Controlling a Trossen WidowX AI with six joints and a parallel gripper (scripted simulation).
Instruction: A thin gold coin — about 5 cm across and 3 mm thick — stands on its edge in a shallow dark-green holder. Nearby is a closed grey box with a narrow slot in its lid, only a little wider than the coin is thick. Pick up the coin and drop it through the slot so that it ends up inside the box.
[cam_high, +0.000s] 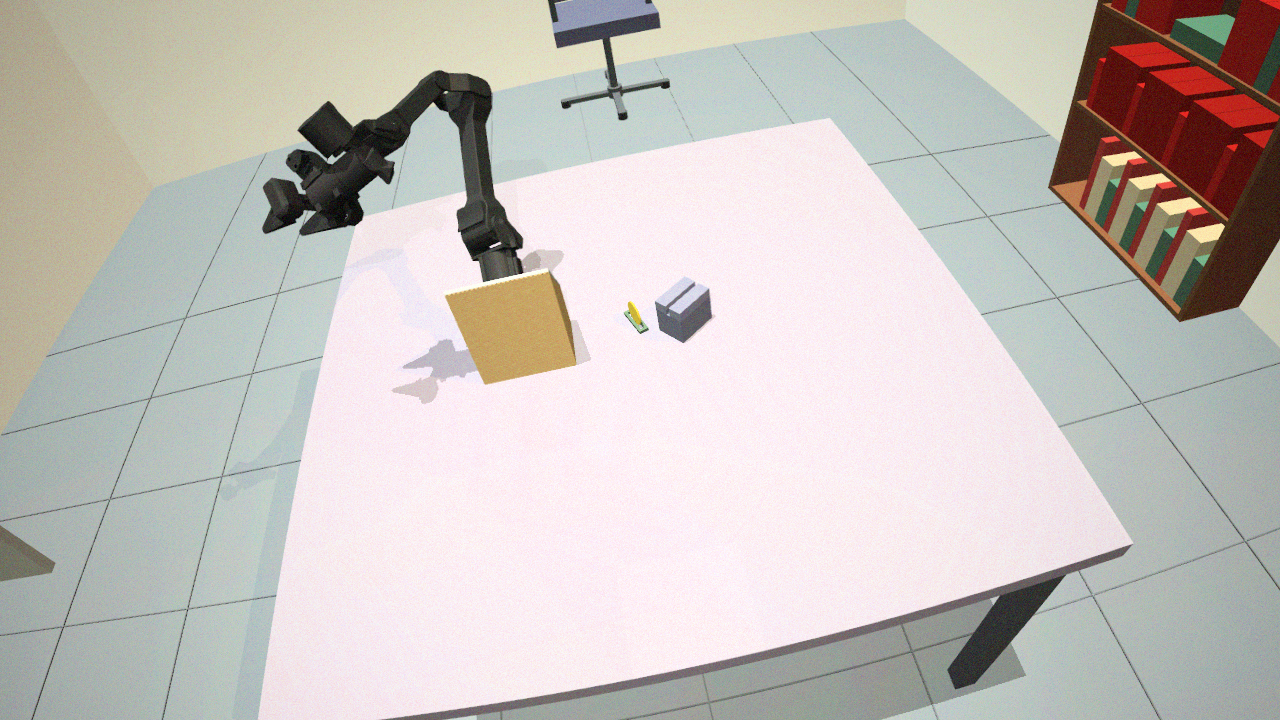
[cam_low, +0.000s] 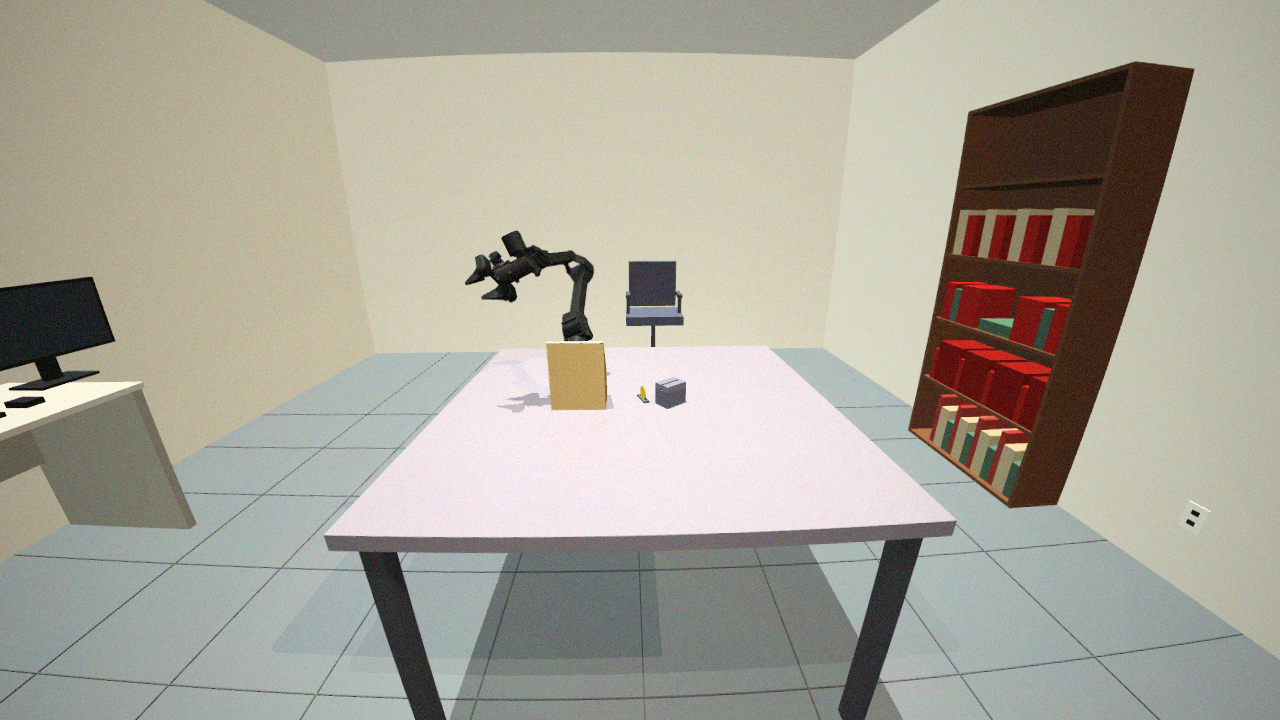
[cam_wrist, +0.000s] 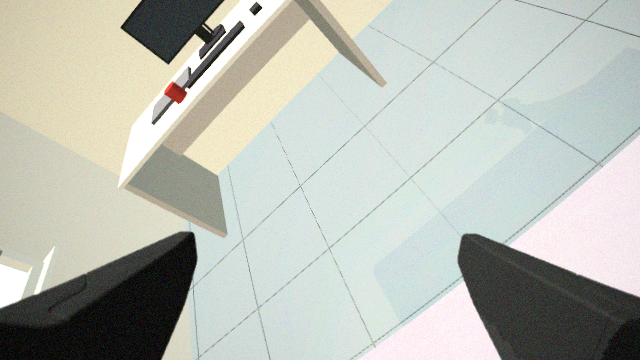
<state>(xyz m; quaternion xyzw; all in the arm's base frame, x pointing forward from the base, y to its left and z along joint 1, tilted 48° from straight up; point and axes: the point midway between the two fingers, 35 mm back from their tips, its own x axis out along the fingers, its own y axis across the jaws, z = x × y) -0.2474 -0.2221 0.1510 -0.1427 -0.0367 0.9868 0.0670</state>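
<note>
The gold coin lies 52 cm ahead of my gripper tip, 36 cm below it and 8 cm to the left of it.
</note>
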